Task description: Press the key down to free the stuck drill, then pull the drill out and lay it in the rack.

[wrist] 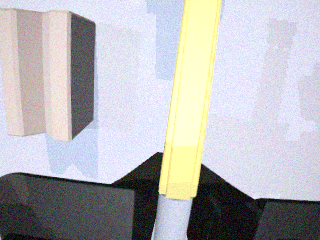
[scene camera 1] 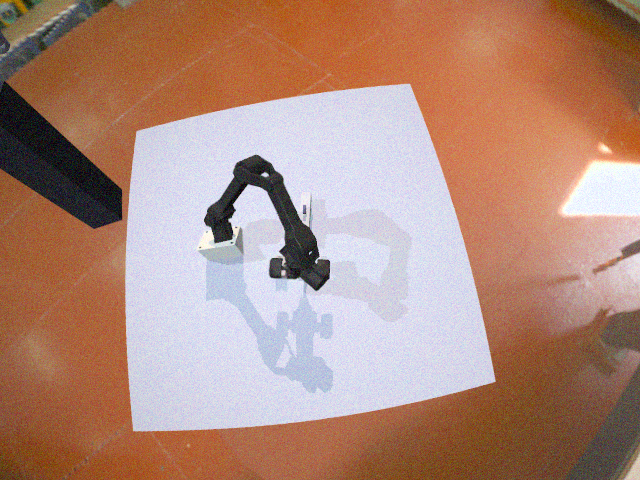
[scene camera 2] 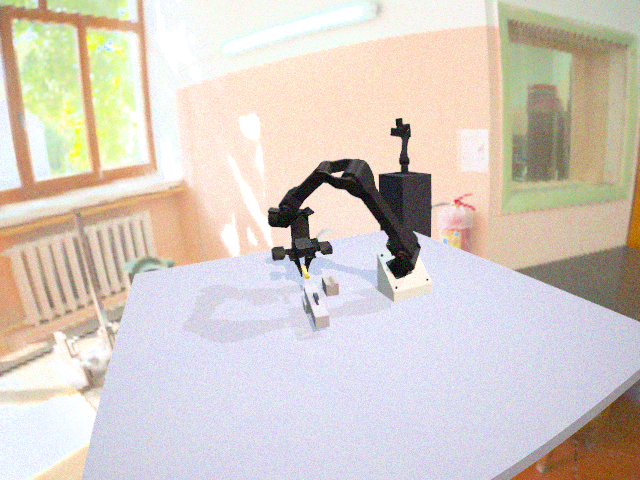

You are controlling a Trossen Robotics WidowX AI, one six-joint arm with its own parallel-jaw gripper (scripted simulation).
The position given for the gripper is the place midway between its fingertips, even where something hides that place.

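Labels:
The gripper (scene camera 2: 303,276) is carrying a drill.

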